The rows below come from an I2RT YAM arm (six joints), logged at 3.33 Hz.
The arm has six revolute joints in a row. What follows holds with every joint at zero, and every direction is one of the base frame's.
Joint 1 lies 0.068 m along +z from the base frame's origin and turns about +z.
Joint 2 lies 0.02 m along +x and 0.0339 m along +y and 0.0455 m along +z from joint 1 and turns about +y.
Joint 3 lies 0.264 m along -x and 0.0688 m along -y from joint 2 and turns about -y.
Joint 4 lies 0.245 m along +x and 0.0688 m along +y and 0.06 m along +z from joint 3 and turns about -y.
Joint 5 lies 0.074 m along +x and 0.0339 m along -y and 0.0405 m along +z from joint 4 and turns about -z.
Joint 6 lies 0.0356 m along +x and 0.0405 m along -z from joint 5 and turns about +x.
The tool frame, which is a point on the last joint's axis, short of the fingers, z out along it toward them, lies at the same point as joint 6; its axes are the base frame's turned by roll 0, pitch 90 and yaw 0 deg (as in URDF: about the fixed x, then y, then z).
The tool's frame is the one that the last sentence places.
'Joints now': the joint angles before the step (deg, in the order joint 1, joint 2, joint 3, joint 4, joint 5, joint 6). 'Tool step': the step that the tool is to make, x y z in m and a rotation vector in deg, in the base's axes. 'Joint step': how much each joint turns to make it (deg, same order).
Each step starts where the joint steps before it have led.
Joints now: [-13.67, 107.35, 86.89, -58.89, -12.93, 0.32]
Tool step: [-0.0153, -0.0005, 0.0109, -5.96, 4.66, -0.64]
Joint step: [0.02, -2.22, 0.00, -5.41, 6.91, -0.44]
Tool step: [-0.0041, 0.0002, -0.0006, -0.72, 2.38, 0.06]
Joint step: [0.00, 0.02, 0.00, -2.15, 1.25, -0.20]
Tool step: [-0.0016, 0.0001, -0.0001, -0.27, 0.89, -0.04]
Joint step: [0.00, -0.01, 0.00, -0.81, 0.47, 0.00]
